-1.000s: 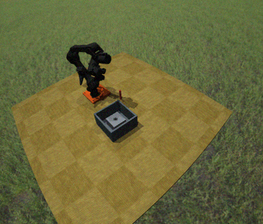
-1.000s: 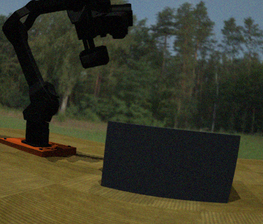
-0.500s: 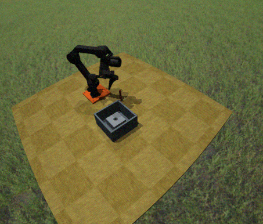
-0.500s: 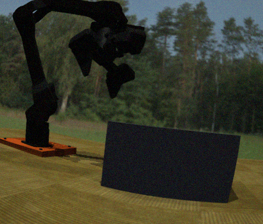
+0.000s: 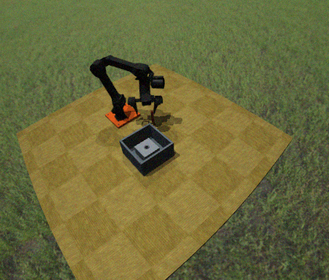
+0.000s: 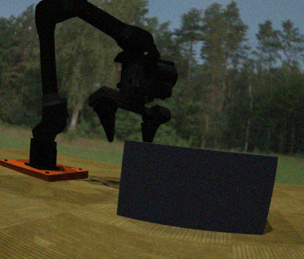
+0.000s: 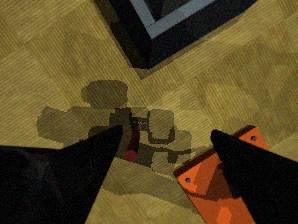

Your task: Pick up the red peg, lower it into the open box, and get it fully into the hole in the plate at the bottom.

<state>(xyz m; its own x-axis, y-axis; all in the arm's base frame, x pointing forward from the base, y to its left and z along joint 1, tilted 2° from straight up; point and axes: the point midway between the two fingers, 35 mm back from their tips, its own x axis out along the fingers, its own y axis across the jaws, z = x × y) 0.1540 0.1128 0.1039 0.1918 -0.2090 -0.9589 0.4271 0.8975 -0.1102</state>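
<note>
Now: gripper tip 10 mm past the red peg, 50 mm to the right of it and 50 mm above it. Also, from my gripper tip: dark grey box 190 mm ahead, 100 mm to the right, 60 mm below; grey plate 190 mm ahead, 100 mm to the right, 40 mm below.
</note>
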